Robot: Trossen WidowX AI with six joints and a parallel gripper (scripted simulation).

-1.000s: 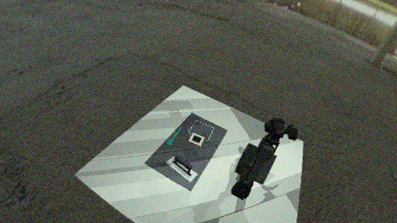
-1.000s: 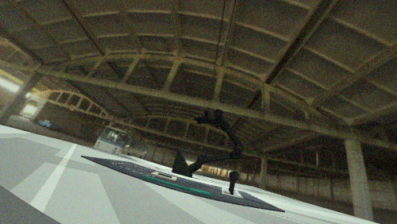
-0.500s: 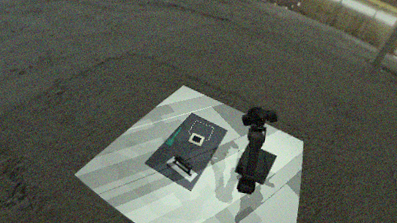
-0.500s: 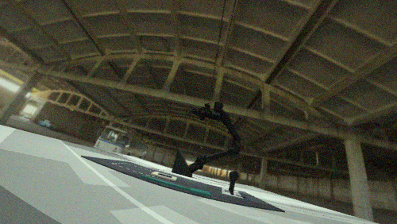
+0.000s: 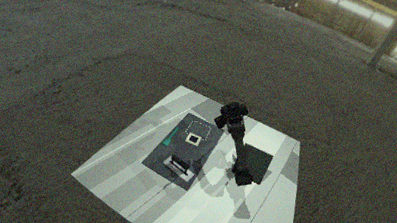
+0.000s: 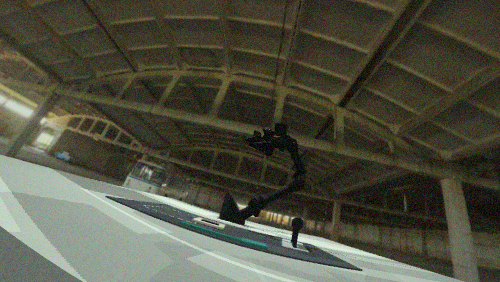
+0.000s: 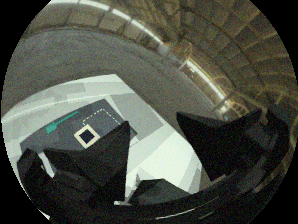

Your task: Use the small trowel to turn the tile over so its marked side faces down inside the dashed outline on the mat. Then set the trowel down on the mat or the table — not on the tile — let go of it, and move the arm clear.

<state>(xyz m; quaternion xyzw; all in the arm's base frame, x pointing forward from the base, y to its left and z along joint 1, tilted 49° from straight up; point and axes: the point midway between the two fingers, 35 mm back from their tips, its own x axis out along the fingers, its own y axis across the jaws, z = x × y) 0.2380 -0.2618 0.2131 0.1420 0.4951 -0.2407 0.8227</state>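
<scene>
My gripper tip is now 340 mm above the small trowel, 270 mm to the right of it and 100 mm short of it. Also, from my gripper tip: light tile: 380 mm below, 160 mm ahead, 20 mm to the right; dark mat: 400 mm below, 170 mm ahead, 50 mm to the left; teal strip: 380 mm below, 310 mm ahead, 80 mm to the left.
</scene>
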